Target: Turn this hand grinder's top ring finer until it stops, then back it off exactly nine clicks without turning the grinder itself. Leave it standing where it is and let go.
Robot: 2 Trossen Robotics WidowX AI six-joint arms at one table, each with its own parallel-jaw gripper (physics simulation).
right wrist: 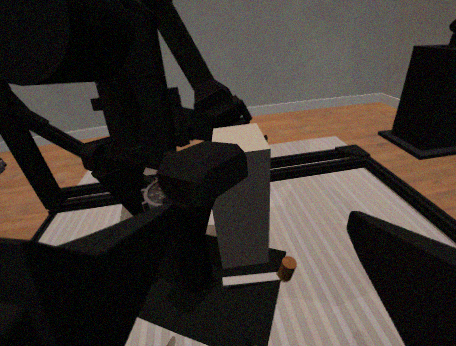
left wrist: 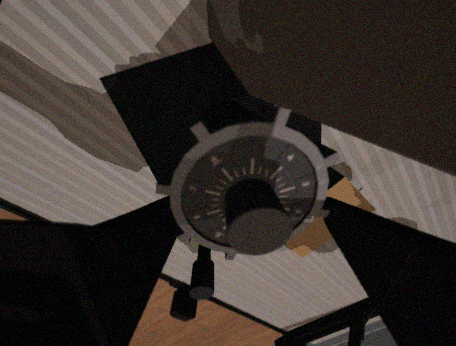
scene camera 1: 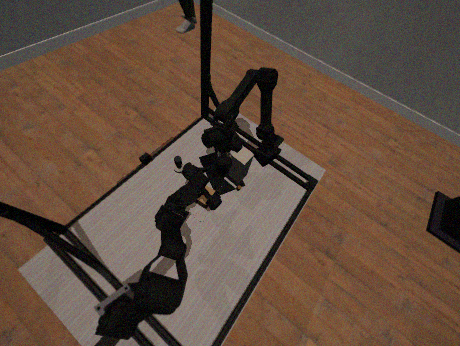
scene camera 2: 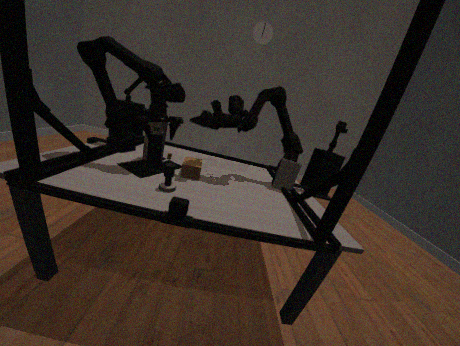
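Where they show: left gripper, fingertip midpoint: (scene camera 2: pixel 161 141); right gripper, fingertip midpoint: (right wrist: pixel 261 216) (scene camera 1: pixel 217 176) (scene camera 2: pixel 193 121); left arm's base, origin of the base link: (scene camera 1: pixel 267 149) (scene camera 2: pixel 121 135); right arm's base, origin of the base link: (scene camera 1: pixel 120 308) (scene camera 2: pixel 289 163).
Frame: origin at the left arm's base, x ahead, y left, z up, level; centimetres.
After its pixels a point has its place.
Note:
The hand grinder (scene camera 2: pixel 156 147) @(x 28.0, y -6.7, z 2.3 cm) stands upright on a black mat (scene camera 2: pixel 134 168) @(x 23.7, y -13.5, z -7.0 cm) (right wrist: pixel 233 312) @(x 30.4, y 1.4, z -7.0 cm). Its grey top ring (left wrist: pixel 248 137) @(x 23.4, y -4.2, z 8.8 cm) (right wrist: pixel 152 194) @(x 26.8, y -6.9, z 8.8 cm) has small tabs around the rim and a dial of light marks inside. My left gripper (scene camera 2: pixel 160 131) (left wrist: pixel 253 199) @(x 28.8, y -5.2, z 5.1 cm) points straight down over the ring. It is open, with one finger on each side of the ring. My right gripper (scene camera 2: pixel 200 120) @(x 36.7, y 5.3, z 15.6 cm) (right wrist: pixel 261 216) @(x 36.7, y 5.3, z 15.6 cm) is open and empty. It hangs in the air to the right of the grinder, pointing toward it. In scene camera 1 the grinder is hidden under the arms.
A tall grey block (right wrist: pixel 243 206) @(x 23.6, y 2.5, z 5.0 cm) stands on the mat right beside the grinder. A small brown cylinder (right wrist: pixel 287 268) @(x 25.4, y 8.2, z -3.9 cm) (scene camera 1: pixel 239 187) @(x 24.5, y 8.5, z -3.9 cm) lies at the mat's edge. A tan box (scene camera 2: pixel 191 168) @(x 44.6, y -4.4, z -2.4 cm) and a dark knob on a white disc (scene camera 2: pixel 167 176) @(x 43.8, y -19.2, z -1.9 cm) stand near the front.

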